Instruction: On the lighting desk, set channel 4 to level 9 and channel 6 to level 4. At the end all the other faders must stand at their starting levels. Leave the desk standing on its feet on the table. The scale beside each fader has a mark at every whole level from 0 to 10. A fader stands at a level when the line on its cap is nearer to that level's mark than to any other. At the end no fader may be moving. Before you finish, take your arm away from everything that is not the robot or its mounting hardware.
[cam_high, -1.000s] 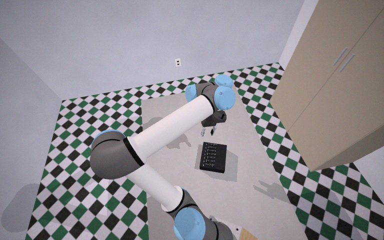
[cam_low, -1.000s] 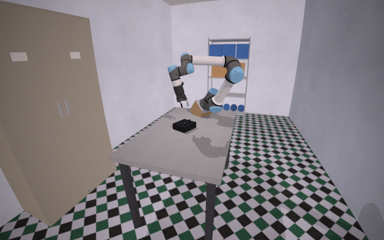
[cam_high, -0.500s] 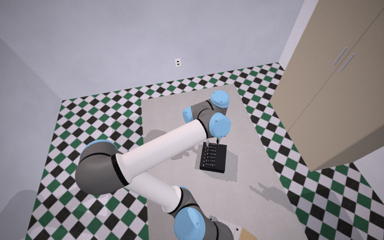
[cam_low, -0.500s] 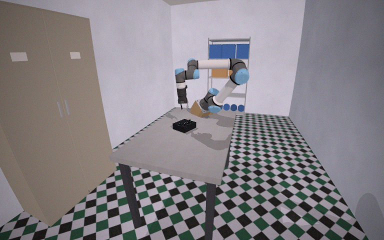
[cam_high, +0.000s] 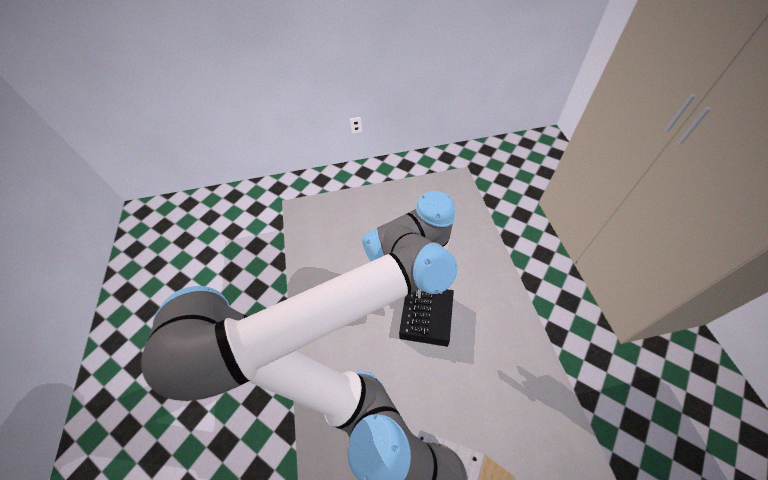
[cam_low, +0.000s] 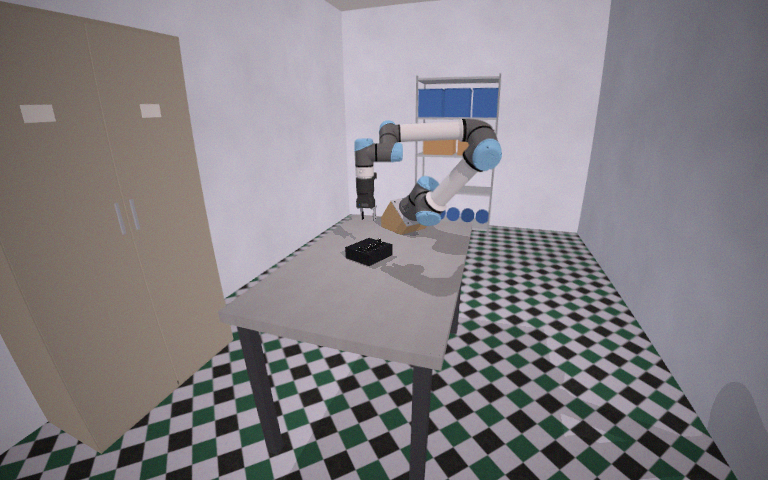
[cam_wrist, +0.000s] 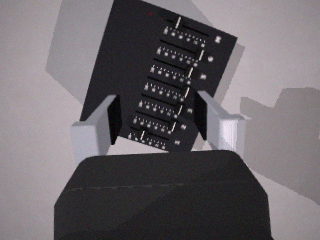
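Now: hand 13 cm above the channel 3 cap, 3 cm short of it and 2 cm to the right of it. Also, from my hand: channel 6 cap: 13 cm below, 5 cm to the left, 3 cm behind; then channel 2 cap: 13 cm below, 5 cm ahead, 1 cm to the left; then channel 5 cap: 13 cm below, 4 cm to the left, 1 cm behind.
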